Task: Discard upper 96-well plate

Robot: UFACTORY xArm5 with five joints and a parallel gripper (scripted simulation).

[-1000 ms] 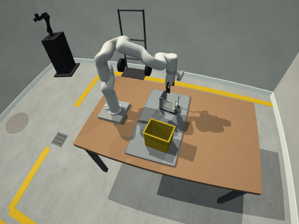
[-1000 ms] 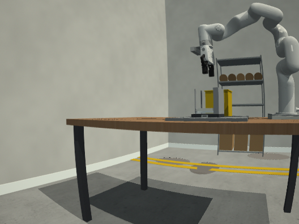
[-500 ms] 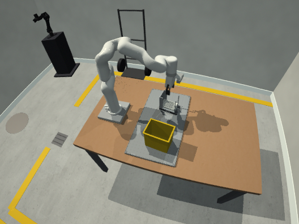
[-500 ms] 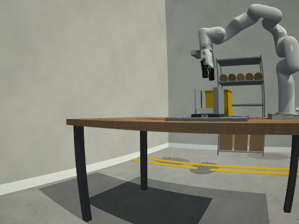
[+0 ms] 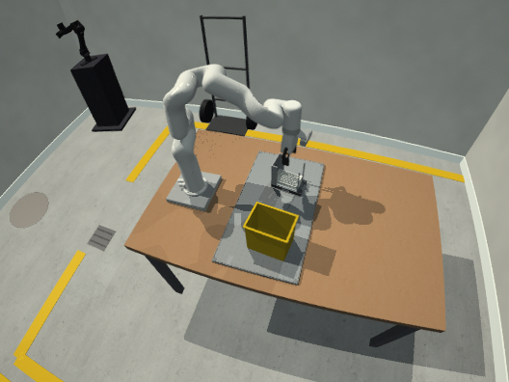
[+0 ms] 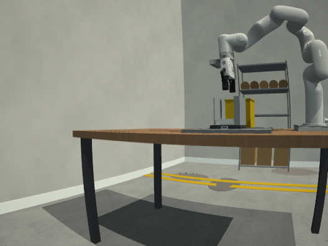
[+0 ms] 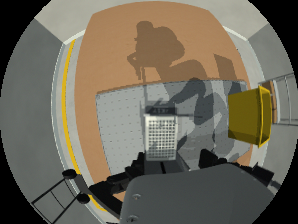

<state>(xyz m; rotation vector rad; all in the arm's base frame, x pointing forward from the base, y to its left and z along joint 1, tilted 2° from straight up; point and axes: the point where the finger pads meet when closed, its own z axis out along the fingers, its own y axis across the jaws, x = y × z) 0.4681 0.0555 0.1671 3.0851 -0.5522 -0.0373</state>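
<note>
Now: the white 96-well plate 150 mm below my hand. From my hand the other things lie so: yellow plastics bin 340 mm to the right, 100 mm below, 60 mm behind.
</note>
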